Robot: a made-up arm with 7 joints.
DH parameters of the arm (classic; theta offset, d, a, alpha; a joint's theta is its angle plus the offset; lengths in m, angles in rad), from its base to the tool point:
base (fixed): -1.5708 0.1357 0 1.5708
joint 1: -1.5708 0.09 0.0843 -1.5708
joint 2: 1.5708 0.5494 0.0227 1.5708
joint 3: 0 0.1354 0.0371 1.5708
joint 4: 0 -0.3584 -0.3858 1.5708
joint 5: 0 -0.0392 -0.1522 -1.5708
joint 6: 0.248 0 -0.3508 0
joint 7: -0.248 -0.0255 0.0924 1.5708
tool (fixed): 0 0.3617 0 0
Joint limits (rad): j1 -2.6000..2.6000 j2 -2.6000..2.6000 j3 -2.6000..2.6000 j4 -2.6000..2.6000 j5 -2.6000..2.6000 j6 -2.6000..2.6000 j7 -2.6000..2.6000
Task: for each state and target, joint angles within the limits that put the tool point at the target. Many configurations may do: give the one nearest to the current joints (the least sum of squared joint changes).
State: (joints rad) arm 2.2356 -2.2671 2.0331 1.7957 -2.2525 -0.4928 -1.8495
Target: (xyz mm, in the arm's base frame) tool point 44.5 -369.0 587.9
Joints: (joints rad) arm 2.0279 -1.9881 1.9430 2.0366 -1.9476 -0.9099 -2.0447
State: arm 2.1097 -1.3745 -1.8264 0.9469 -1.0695 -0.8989 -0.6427
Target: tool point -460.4 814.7 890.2
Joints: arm 2.2394 -1.1874 -1.5324 0.4695 -1.4725 -1.1371 -0.8451
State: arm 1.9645 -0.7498 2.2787 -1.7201 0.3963 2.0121 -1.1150
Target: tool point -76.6 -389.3 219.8
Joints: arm 1.7668 -0.6245 2.4008 -1.5665 0.3554 1.8081 -1.2524
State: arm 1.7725 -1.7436 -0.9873 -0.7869 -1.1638 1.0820 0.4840
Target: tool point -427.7 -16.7 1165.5
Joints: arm 1.9753 -1.7620 -1.2870 -0.7364 -0.8026 1.2161 0.6720
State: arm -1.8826 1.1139 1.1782 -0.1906 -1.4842 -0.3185 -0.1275
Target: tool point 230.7 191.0 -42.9
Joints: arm -2.0998 0.7309 1.1917 -0.4551 -1.8200 -0.8545 -0.1302
